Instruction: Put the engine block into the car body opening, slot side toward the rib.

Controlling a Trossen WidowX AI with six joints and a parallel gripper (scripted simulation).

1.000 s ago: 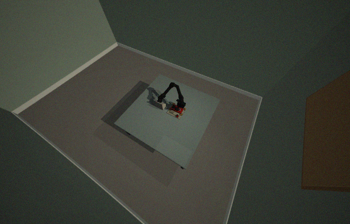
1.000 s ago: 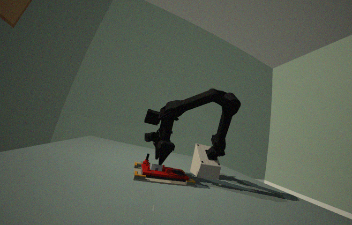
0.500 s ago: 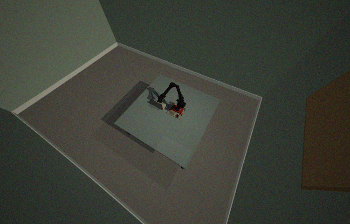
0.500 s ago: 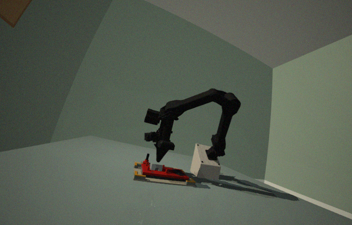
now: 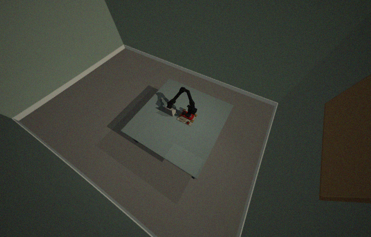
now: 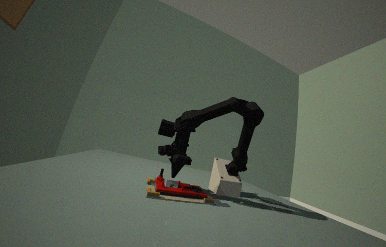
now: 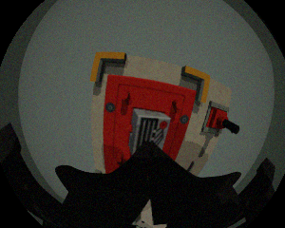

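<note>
Right now the grey engine block is 30 mm below my gripper tip and 10 mm to the left of it.
</note>
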